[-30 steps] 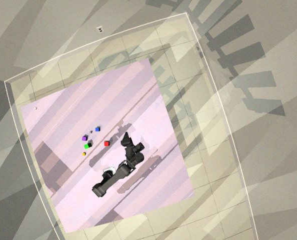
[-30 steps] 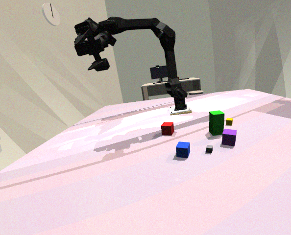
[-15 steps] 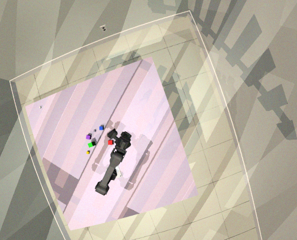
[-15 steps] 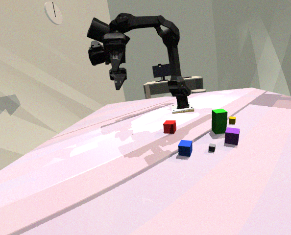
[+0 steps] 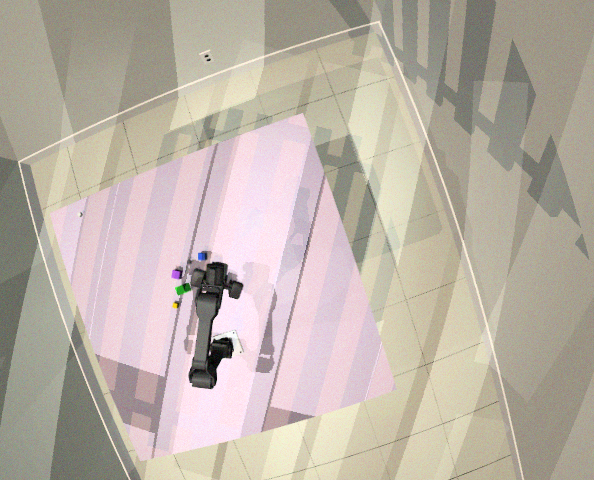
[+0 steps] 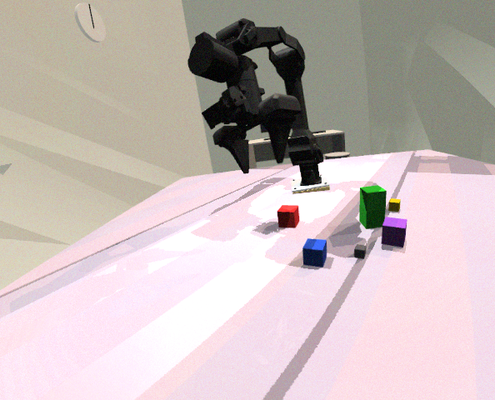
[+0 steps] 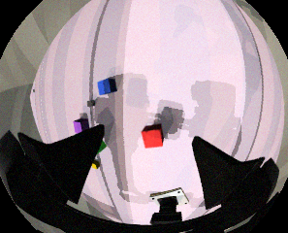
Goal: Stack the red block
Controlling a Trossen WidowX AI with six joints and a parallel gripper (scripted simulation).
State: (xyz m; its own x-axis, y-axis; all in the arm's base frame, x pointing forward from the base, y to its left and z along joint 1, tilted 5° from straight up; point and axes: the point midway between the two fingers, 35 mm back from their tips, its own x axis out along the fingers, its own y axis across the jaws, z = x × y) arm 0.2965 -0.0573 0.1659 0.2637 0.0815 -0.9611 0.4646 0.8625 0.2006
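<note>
Now: the red block 4 cm behind my gripper tip, 3 cm to the left of it and 11 cm below it. The rest, counted from my gripper tip: purple block (3 cm ahead, 22 cm to the left, 11 cm below); small yellow block (10 cm behind, 26 cm to the left, 12 cm below); blue block (9 cm ahead, 9 cm to the left, 12 cm below).
</note>
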